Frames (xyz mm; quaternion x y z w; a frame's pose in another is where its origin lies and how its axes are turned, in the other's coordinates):
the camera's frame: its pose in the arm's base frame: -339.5 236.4 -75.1 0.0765 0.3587 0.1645 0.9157
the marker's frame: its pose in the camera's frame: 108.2 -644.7 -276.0 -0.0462 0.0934 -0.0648 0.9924
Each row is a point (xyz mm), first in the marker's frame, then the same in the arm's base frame.
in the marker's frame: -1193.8 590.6 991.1
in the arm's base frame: -353.7 104.1 1092.1
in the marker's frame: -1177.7 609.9 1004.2
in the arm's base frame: -338.6 128.0 1089.5
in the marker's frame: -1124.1 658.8 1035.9
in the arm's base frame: -294.0 191.0 1072.2
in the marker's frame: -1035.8 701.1 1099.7
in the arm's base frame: -202.6 259.3 1046.7
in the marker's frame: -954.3 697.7 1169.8
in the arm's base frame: -99.8 282.7 1025.7
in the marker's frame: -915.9 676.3 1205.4
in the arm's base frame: -44.7 274.8 1015.4
